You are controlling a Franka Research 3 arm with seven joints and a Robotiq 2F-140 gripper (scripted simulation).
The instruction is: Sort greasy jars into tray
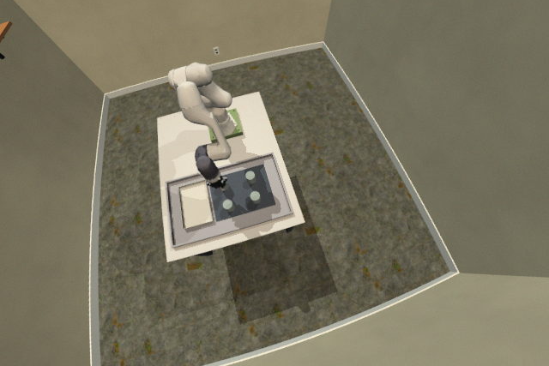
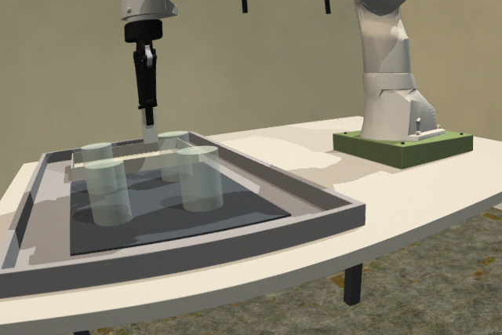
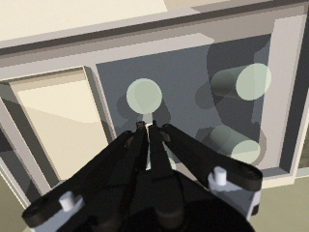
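My hand is 110 mm above the dark mat, 100 mm to the right of it and 30 mm short of it. Also, from my hand: cream tray 220 mm to the right, 100 mm below, 10 mm ahead.
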